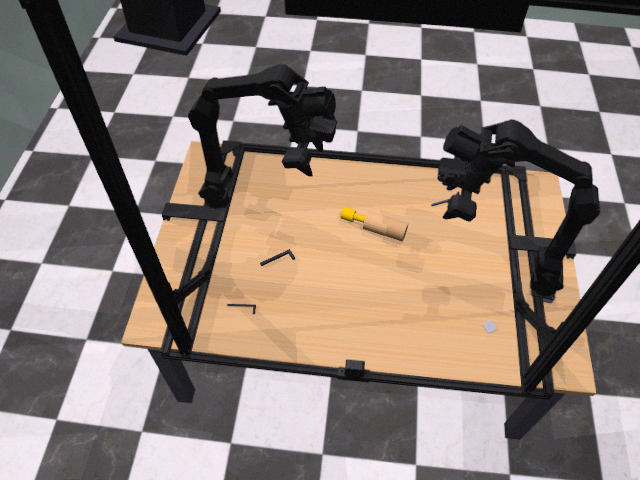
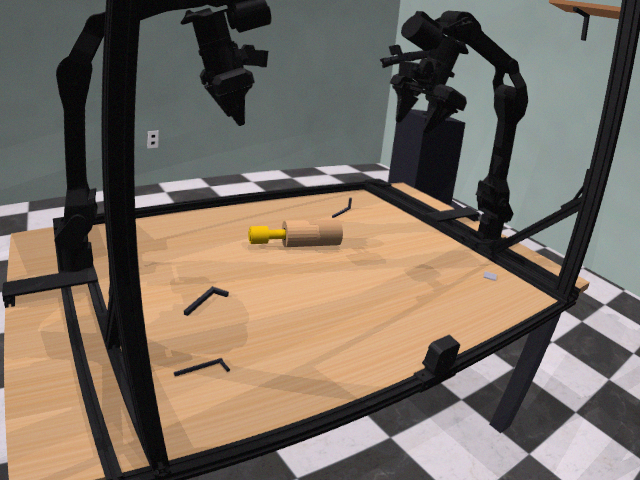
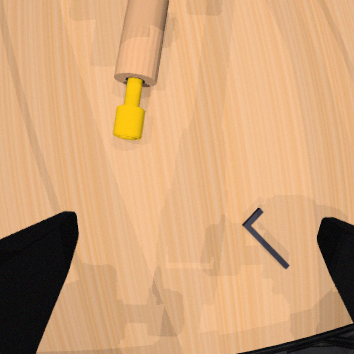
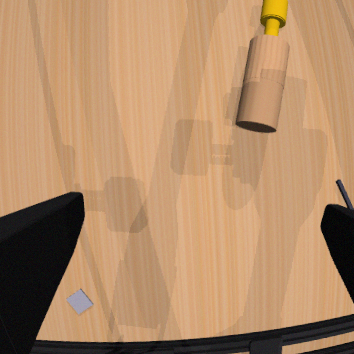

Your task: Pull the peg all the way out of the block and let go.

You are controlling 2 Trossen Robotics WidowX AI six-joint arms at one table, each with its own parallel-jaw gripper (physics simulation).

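Seen in the pictures: left gripper, fingertip midpoint: [image 1: 316, 163] [image 2: 235, 120] [image 3: 202, 227]; right gripper, fingertip midpoint: [image 1: 446, 203] [image 2: 410, 127] [image 4: 207, 211]; left arm's base at its link origin: [image 1: 216, 202] [image 2: 75, 267]; right arm's base at its link origin: [image 1: 542, 288] [image 2: 488, 236].
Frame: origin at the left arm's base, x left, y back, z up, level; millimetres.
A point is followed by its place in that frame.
A yellow peg [image 1: 347, 214] @(x 54, y -396, z 22 mm) [image 2: 258, 234] @(x 50, y -390, z 17 mm) [image 3: 129, 121] @(x 62, y -394, z 26 mm) [image 4: 274, 9] @(x 61, y -405, z 26 mm) has a thick head and a thinner shaft. Its shaft enters the open end of the block [image 1: 385, 226] @(x 37, y -513, z 31 mm) [image 2: 312, 233] @(x 30, y -502, z 20 mm) [image 3: 142, 47] @(x 50, y -485, z 36 mm) [image 4: 263, 82] @(x 47, y -519, z 36 mm), a wood-coloured cylinder lying on its side. A stretch of shaft shows between head and block; the part inside is hidden. My left gripper [image 1: 314, 159] @(x 0, y -316, z 267 mm) [image 2: 240, 122] @(x 0, y -316, z 267 mm) [image 3: 202, 227] @(x 0, y -316, z 267 mm) is open and empty, above the table on the peg's side. My right gripper [image 1: 446, 201] @(x -40, y -657, z 272 mm) [image 2: 413, 125] @(x -40, y -657, z 272 mm) [image 4: 207, 211] @(x -40, y -657, z 272 mm) is open and empty, above the table on the block's side.
A thick hex key [image 1: 276, 257] @(x -129, y -237, z -13 mm) [image 2: 199, 301] @(x -135, y -232, z -12 mm) [image 3: 266, 245] @(x -128, y -235, z -11 mm) and a thin one [image 1: 241, 305] @(x -304, y -198, z -14 mm) [image 2: 199, 366] @(x -303, y -199, z -14 mm) lie at the table's left. A third [image 2: 343, 210] @(x 225, y -670, z -14 mm) lies behind the block. A small grey square [image 1: 489, 326] @(x -172, y -850, z -16 mm) [image 2: 490, 276] @(x -176, y -848, z -16 mm) [image 4: 80, 301] @(x -170, y -850, z -16 mm) lies at the right. Black rails edge the table [image 1: 361, 320] @(x -251, y -519, z -19 mm).
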